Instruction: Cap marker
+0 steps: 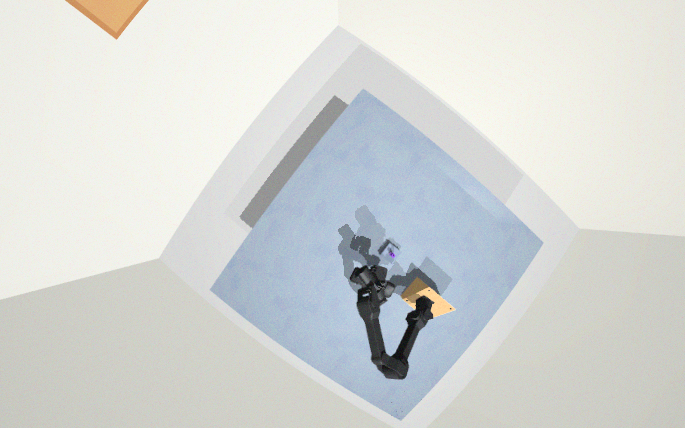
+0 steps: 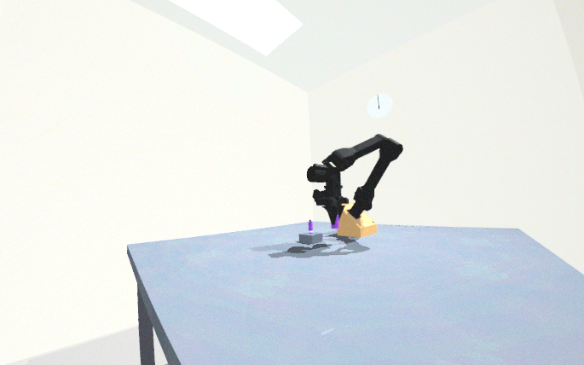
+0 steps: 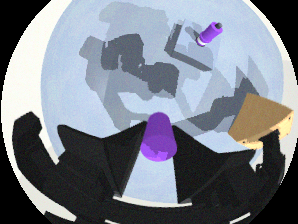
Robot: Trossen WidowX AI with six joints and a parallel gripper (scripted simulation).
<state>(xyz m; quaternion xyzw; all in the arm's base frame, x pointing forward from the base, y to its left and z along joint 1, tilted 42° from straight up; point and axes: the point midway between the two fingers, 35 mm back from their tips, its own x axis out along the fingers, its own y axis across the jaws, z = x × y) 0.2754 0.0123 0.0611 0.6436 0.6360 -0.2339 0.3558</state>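
My gripper tip is 140 mm to the left of the grey holder block, 70 mm above it and 30 mm past it. Round my gripper tip: purple cap (10 mm above).
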